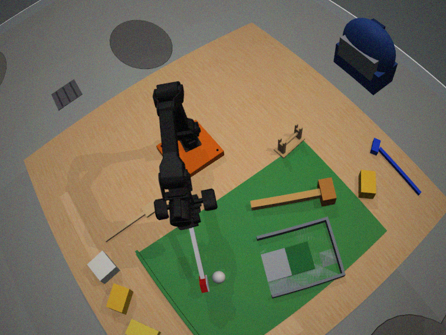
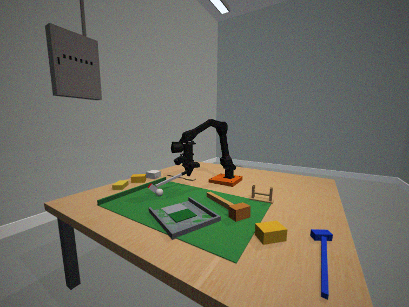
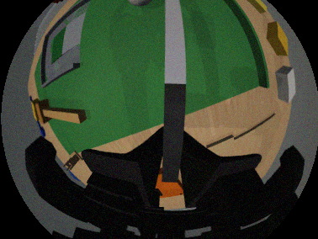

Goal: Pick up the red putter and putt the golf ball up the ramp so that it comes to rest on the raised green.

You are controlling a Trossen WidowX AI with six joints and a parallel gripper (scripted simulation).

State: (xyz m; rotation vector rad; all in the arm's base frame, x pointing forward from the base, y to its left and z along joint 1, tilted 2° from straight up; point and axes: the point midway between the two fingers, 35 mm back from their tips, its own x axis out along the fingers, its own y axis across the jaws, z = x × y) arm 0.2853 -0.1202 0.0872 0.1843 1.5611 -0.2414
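Now: the red putter 120 mm ahead of my gripper tip and 30 mm to the right of it. From my gripper tip the other things lie so: white golf ball (220 mm ahead, 50 mm below); then low green wall (250 mm ahead, 180 mm to the right, 60 mm below); then white block (20 mm ahead, 350 mm to the right, 50 mm below).
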